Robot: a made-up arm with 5 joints.
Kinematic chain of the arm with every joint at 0, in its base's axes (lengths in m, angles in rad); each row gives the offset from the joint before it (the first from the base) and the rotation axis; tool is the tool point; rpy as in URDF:
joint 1: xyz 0.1 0 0.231 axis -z
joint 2: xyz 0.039 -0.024 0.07 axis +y
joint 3: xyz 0.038 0 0.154 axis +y
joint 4: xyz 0.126 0 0.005 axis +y
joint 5: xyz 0.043 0.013 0 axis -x
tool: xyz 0 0 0 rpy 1.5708 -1.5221 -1.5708
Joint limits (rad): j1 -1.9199..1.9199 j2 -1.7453..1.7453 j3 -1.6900..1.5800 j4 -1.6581..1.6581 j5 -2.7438..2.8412
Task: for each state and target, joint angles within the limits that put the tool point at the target. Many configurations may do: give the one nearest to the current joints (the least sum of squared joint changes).
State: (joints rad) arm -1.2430 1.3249 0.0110 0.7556 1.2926
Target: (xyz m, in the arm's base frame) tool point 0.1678 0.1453 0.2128
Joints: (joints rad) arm -1.2029 0.9309 0.5968 1.0216 1.2926
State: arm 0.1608 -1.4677 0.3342 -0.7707 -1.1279
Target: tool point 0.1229 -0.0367 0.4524
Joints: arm 0.7558 -1.3334 1.0217 -0.6331 -1.1279
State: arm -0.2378 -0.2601 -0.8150 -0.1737 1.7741
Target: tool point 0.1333 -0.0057 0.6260
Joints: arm -0.1621 -0.3853 -1.0148 -0.1908 1.7741
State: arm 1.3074 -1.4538 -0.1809 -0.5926 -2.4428
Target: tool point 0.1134 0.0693 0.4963
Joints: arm 1.9183 -1.5830 0.4489 -0.5068 -2.4428
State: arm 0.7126 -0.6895 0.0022 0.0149 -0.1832
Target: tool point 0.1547 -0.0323 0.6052
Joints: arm 0.3594 -0.5504 -0.5270 -0.1008 -0.1832
